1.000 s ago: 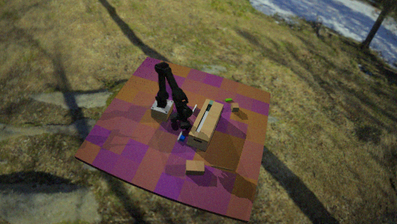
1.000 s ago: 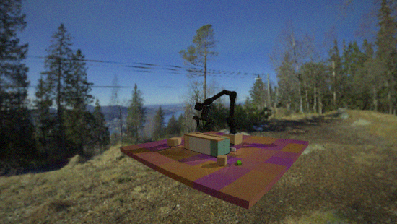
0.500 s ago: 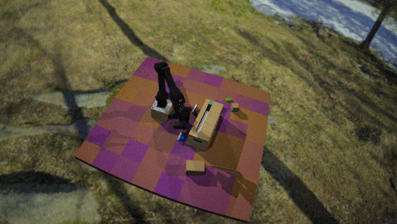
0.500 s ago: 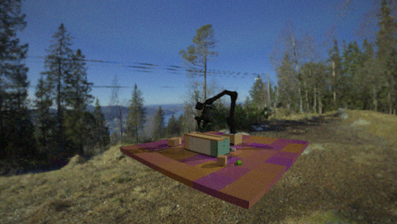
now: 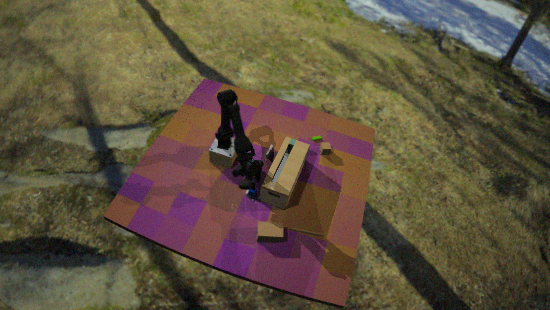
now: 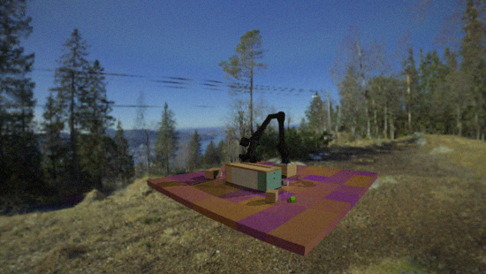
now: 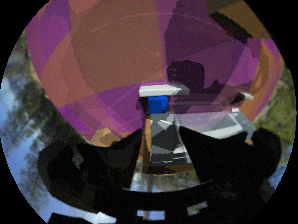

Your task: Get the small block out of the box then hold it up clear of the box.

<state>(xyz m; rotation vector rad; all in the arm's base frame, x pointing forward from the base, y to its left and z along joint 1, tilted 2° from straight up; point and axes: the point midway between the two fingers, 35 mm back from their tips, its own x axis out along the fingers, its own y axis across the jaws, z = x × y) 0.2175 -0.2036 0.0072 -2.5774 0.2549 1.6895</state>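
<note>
Right now the bluish block is 6 cm below my gripper tip and 2 cm behind it. Also, from my gripper tip: long wooden box 15 cm to the left, 9 cm ahead, 1 cm below; then tan cube 42 cm to the left, 34 cm ahead, 4 cm below.
</note>
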